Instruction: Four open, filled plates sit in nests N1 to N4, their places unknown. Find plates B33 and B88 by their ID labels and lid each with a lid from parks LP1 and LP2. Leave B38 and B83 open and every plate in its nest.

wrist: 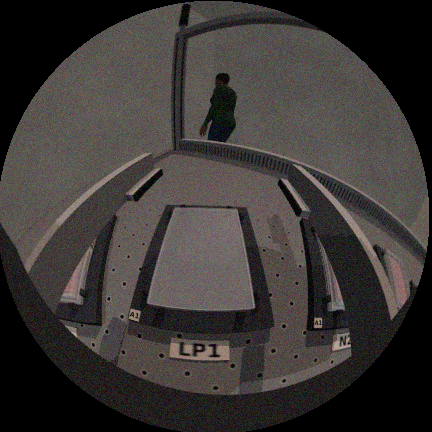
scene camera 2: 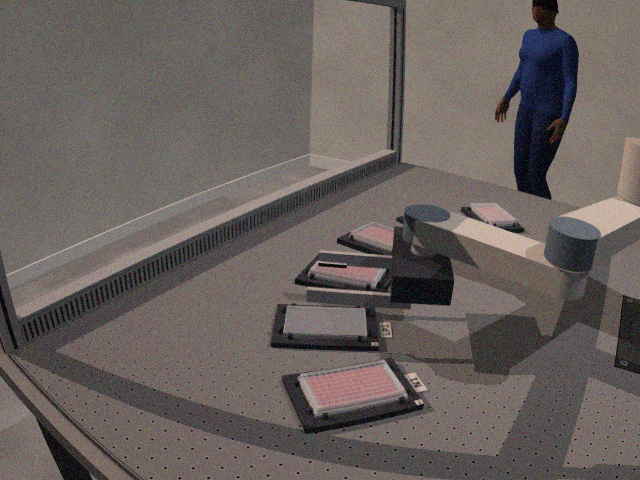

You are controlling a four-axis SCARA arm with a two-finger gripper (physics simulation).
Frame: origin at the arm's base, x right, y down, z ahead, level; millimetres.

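Where they show: gripper, fingertip midpoint: (wrist: 220,164) (scene camera 2: 313,274).
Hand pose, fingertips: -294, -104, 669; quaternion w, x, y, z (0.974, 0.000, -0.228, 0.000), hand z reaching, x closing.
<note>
After its pixels a point has its place, as x, y, z.
My gripper (scene camera 2: 314,274) {-294, -104, 669} (wrist: 220,164) {-294, -104, 669} is open and empty, raised above park LP1, its fingers either side of that park in the wrist view. A pale grey lid (scene camera 2: 324,321) {-298, -31, 643} (wrist: 202,260) {-284, -31, 629} lies flat on the dark LP1 base (scene camera 2: 278,342) {-381, -23, 671} (wrist: 200,320) {-255, -23, 584}. A pink-filled plate (scene camera 2: 354,384) {-423, -39, 514} (wrist: 77,285) {-359, -34, 519} sits in nest N1 (scene camera 2: 310,424) {-513, -25, 522}. Nest N2 holds a pink plate (scene camera 2: 346,273) {-147, -38, 696} (wrist: 334,287) {-151, -37, 657}, partly behind the fingers. Another pink plate (scene camera 2: 374,235) {41, -37, 742} (wrist: 397,275) is beyond it, and a further one (scene camera 2: 493,213) {357, -41, 556} sits at the back right. LP2 is mostly hidden by the arm. No plate ID is readable.
The arm (scene camera 2: 496,240) {-253, -216, 400} reaches in from the right over the table. Tags for LP1 (scene camera 2: 386,329) {-241, -15, 561} (wrist: 199,349) {-242, -15, 562}, N1 (scene camera 2: 416,382) {-346, -15, 454} and N2 (wrist: 342,342) {-104, -15, 610} lie beside their bases. A slotted rail (scene camera 2: 206,235) {-194, -49, 1004} (wrist: 250,157) {-367, -32, 1004} runs along the table edge. People stand beyond the table.
</note>
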